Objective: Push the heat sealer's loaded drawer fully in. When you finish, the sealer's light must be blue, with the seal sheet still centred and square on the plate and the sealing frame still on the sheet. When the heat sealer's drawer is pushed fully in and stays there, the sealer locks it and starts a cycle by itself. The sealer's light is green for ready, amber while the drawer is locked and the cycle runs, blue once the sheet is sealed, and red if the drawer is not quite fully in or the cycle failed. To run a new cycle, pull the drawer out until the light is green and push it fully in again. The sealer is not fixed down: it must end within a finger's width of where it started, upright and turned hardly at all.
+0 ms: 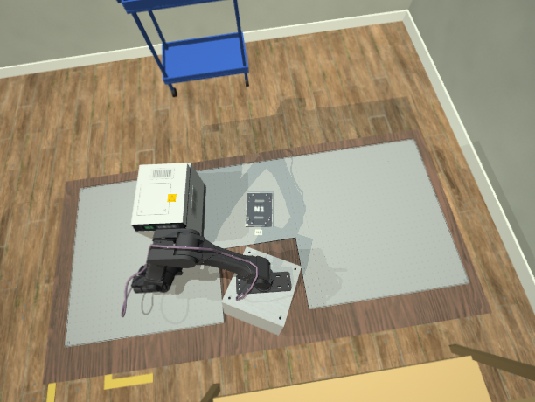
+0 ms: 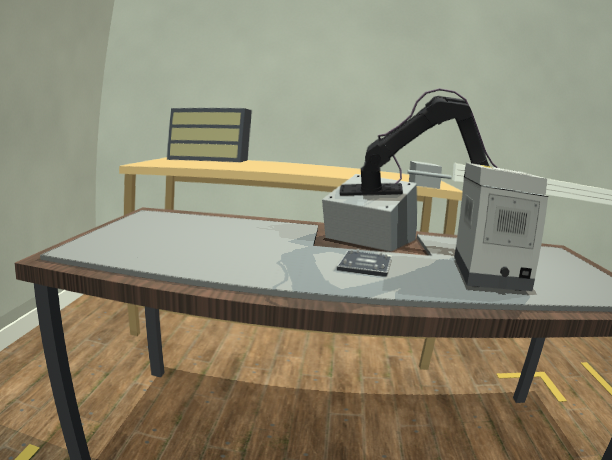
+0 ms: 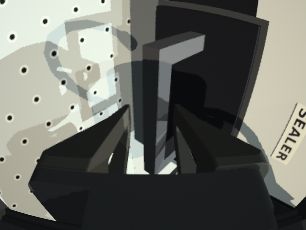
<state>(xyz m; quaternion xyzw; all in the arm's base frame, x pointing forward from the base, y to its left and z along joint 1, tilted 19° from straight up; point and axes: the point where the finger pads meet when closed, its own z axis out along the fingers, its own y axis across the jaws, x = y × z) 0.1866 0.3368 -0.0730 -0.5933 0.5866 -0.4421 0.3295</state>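
Right now my hand is 10 cm short of the sealer drawer. Round my hand: dark plate 16 cm ahead, 35 cm to the right, 7 cm below.
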